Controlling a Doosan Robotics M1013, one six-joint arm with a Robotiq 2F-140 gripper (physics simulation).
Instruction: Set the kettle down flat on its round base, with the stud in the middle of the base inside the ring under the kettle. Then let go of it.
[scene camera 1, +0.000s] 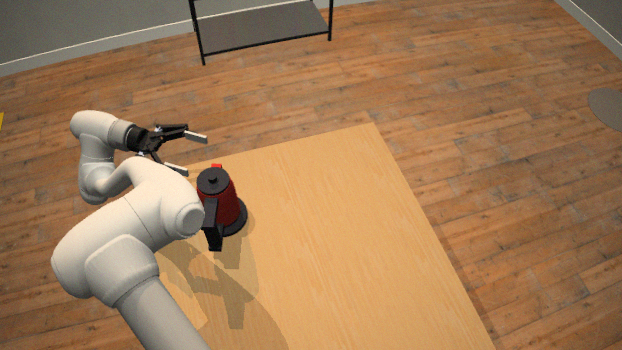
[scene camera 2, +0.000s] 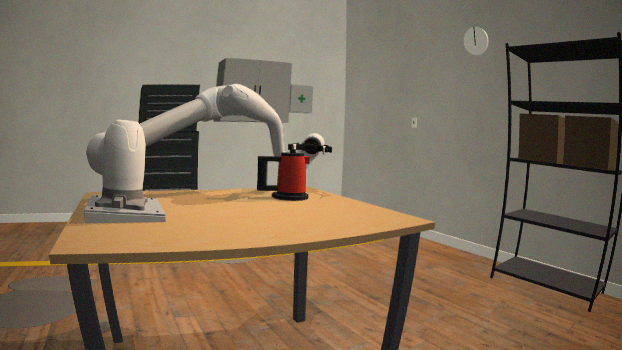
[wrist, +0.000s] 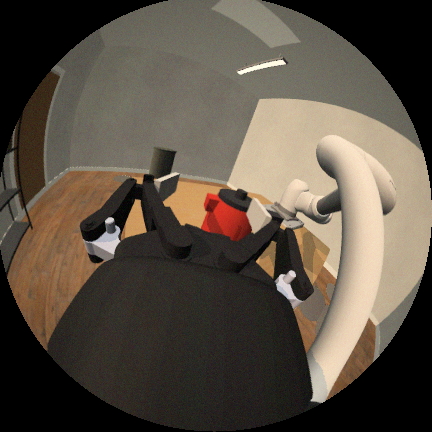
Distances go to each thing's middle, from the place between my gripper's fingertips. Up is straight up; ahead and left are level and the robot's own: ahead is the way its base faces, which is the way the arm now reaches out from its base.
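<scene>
I can see the red kettle (wrist: 226, 212), which sits 90 mm below my hand, 110 mm behind it and 40 mm to the right of it.
</scene>
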